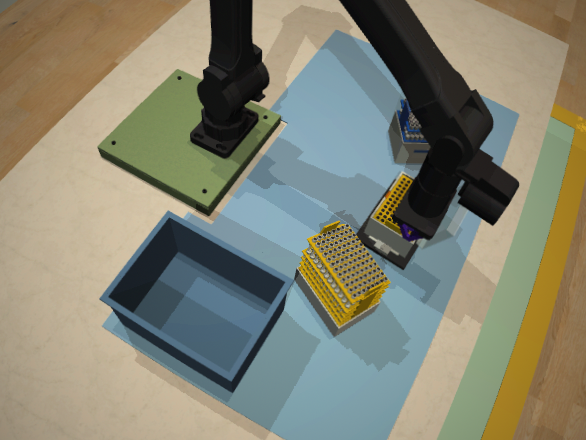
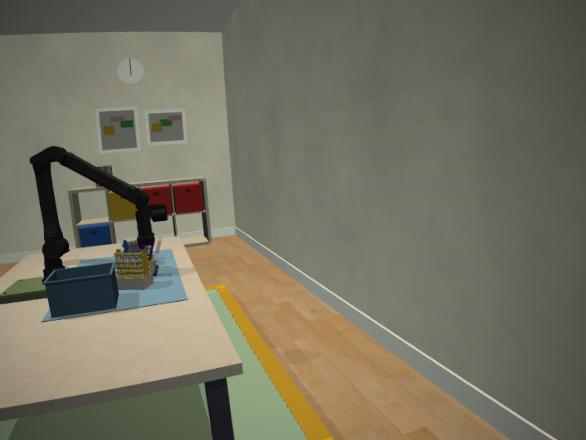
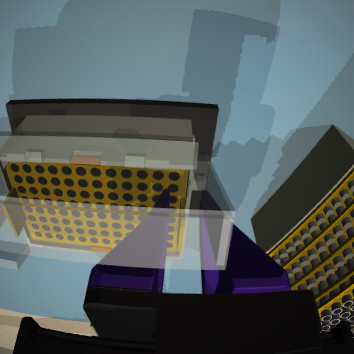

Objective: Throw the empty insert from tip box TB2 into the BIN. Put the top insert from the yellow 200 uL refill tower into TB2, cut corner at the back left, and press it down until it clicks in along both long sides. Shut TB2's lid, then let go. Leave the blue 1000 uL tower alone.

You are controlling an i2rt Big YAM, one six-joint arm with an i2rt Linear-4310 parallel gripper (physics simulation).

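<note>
Tip box TB2 [image 1: 385, 245] [image 3: 105, 112] stands on the blue mat with the empty yellow insert [image 1: 391, 204] [image 3: 88, 184] in it, its holes bare. Its clear lid [image 3: 70, 254] is partly raised and hangs over the front half of the insert. My gripper [image 1: 411, 233] [image 2: 147, 250] [image 3: 184, 197] points down at the box's right end, fingers nearly together with a small gap, tips under the lid's edge; I see nothing gripped. The yellow 200 uL tower [image 1: 345, 272] [image 2: 131, 266] [image 3: 316, 225] stands just beside TB2, full of tips.
The blue BIN [image 1: 230, 248] [image 2: 95, 288] sits at the mat's left, open and empty. The blue 1000 uL tower [image 1: 409, 135] stands behind TB2, partly hidden by my arm. My arm's base is on a green plate [image 1: 147, 144].
</note>
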